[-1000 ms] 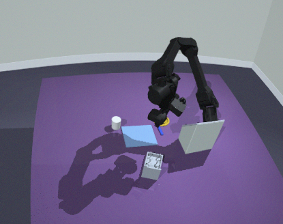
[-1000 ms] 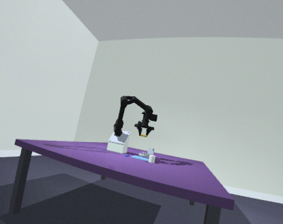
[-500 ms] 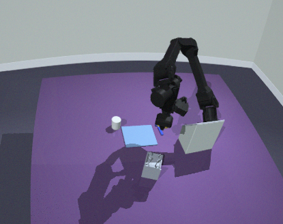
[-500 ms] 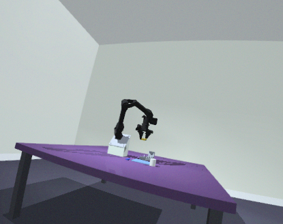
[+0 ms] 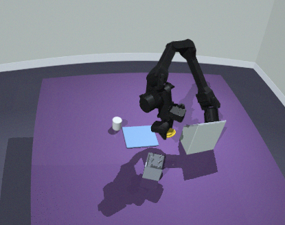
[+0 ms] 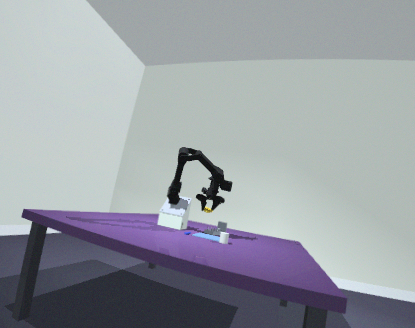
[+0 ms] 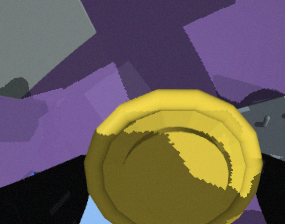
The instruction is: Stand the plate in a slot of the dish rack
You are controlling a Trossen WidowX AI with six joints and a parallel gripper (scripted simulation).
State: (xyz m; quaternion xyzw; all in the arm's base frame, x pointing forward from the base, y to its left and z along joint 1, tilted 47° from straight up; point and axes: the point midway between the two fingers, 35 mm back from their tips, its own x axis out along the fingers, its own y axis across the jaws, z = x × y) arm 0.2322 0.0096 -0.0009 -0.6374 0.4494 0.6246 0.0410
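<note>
My gripper tip is 11 cm above the grey dish rack, 7 cm to the right of it and 6 cm short of it. The rest, counted from my gripper tip: light blue mat 13 cm to the right, 13 cm below, 7 cm ahead; blue spoon 17 cm to the right, 13 cm below, 4 cm behind; yellow plate 1 cm above.
</note>
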